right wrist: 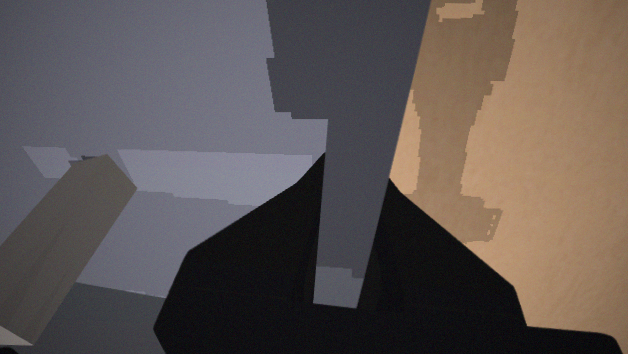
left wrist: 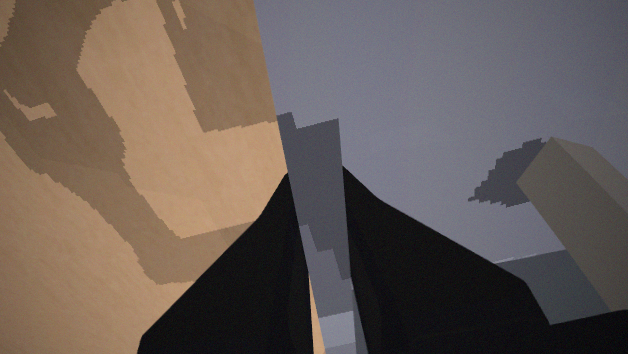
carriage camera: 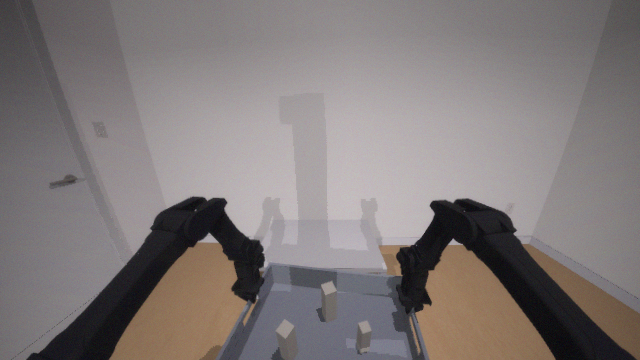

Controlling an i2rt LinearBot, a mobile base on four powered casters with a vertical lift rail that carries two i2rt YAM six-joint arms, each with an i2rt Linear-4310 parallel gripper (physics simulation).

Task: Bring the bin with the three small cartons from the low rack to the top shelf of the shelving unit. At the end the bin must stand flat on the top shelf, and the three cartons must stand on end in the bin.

Labels:
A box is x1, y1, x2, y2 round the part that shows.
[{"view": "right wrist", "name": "right gripper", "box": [0, 152, 622, 353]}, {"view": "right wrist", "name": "grey bin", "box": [0, 0, 430, 353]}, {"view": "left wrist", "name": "left gripper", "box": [137, 166, 627, 353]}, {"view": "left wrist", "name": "grey bin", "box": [253, 0, 627, 353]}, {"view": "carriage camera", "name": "left gripper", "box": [231, 253, 264, 303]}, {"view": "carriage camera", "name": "right gripper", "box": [396, 265, 431, 314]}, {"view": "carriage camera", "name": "grey bin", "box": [215, 262, 429, 359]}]

